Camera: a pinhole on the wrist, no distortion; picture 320 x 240 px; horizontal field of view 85.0 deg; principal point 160.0 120.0 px. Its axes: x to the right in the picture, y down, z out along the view. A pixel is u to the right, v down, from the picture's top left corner.
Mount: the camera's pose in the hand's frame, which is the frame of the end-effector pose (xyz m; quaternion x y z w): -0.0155 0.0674 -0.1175 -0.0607 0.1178 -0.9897 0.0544
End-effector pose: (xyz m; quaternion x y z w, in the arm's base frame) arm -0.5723 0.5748 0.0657 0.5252 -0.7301 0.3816 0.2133
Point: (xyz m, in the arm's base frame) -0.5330 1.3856 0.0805
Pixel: behind the camera
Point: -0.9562 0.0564 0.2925
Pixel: outside the picture
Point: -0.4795 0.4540 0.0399
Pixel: 166 188
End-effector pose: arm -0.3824 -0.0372 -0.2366 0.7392 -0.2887 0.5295 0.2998
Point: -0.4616 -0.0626 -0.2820
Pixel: 270 61
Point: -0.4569 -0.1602 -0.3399
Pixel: 272 4
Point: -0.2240 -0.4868 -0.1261
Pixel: 101 42
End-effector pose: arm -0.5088 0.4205 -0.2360 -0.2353 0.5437 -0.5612 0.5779
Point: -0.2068 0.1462 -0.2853
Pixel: 99 78
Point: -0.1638 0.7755 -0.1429
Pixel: outside the picture
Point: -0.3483 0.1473 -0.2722
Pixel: 68 112
